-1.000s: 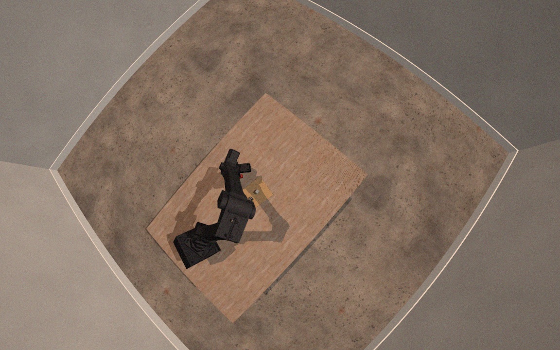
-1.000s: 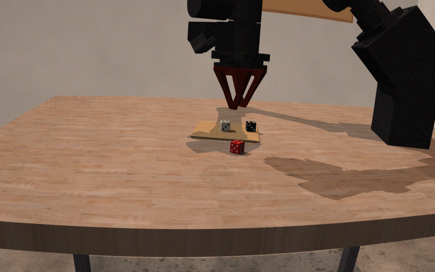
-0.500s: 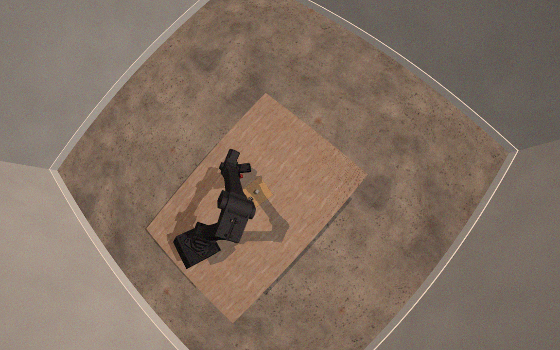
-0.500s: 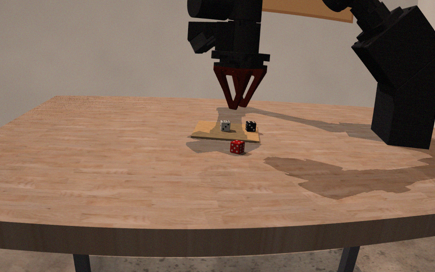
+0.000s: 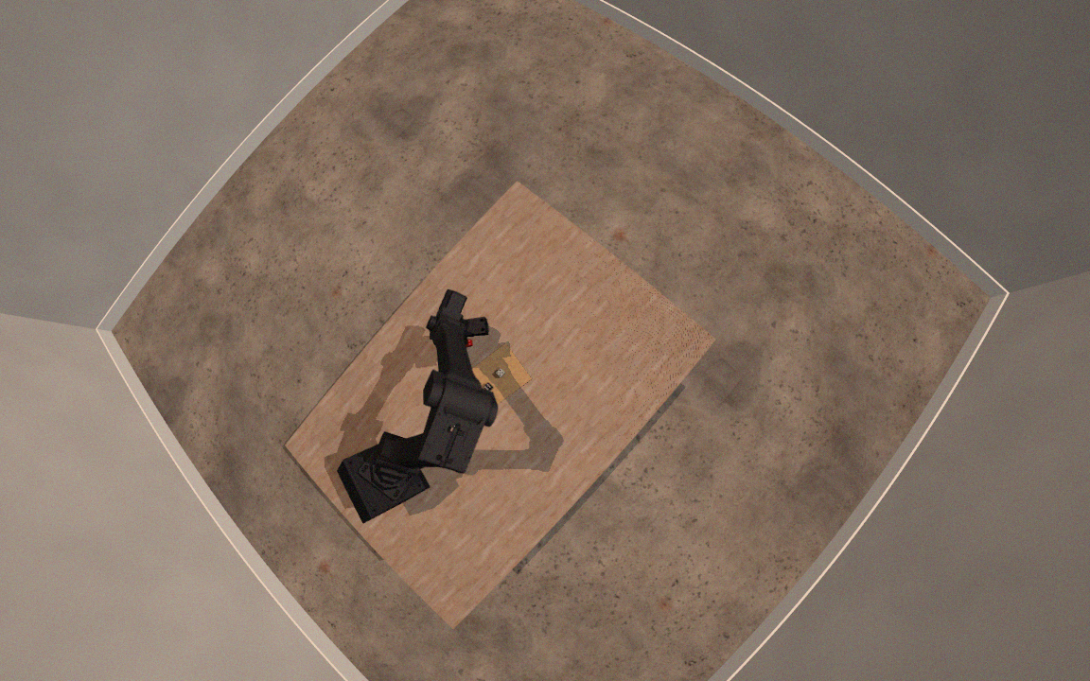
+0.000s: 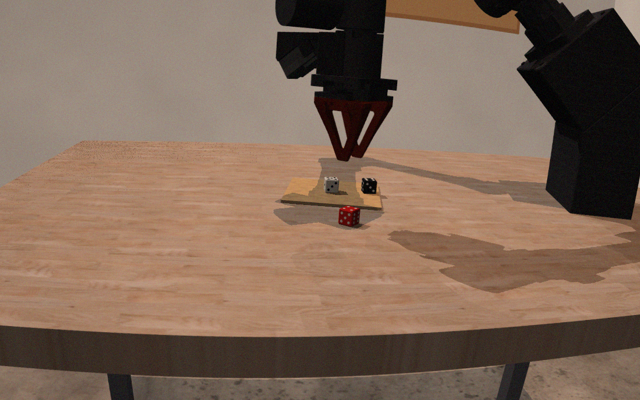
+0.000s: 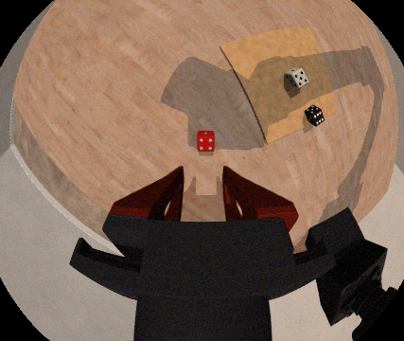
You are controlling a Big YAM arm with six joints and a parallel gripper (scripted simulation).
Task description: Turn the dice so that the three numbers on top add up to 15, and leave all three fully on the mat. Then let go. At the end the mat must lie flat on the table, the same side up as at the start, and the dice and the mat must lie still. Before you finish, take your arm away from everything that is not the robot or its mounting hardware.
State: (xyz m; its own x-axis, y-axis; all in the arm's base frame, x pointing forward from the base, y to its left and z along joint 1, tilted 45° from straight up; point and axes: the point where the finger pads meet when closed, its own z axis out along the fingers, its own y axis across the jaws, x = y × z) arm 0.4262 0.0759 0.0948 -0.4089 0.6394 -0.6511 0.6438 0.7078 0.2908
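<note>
The red die is 8 cm below my hand. The rest, counted from my hand: tan mat (5 cm behind, 13 cm to the right, 9 cm below); then black die (10 cm behind, 12 cm to the right, 8 cm below); then white die (4 cm behind, 13 cm to the right, 8 cm below).
</note>
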